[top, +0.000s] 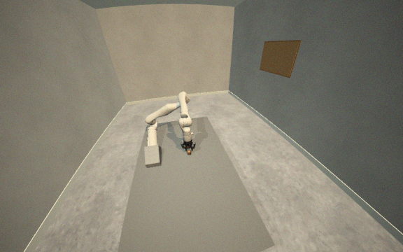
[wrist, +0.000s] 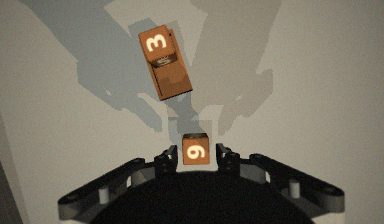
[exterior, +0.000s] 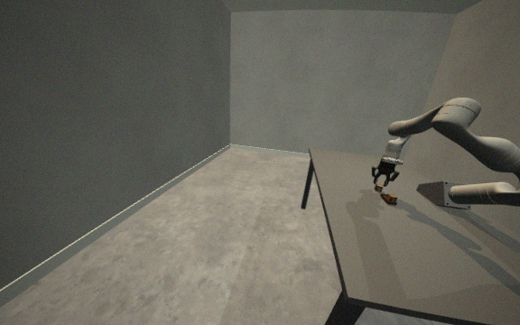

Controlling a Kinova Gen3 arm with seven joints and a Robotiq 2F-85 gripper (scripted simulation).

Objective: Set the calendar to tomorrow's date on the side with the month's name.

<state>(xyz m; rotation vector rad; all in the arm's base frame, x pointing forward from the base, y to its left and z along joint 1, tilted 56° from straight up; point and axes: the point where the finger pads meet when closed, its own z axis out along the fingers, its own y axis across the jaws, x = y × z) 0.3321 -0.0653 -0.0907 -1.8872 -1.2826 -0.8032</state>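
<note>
Now: the digit cube 40 mm below my hand. From my hand the other things lie so: orange tray (110 mm to the left, 40 mm below).
</note>
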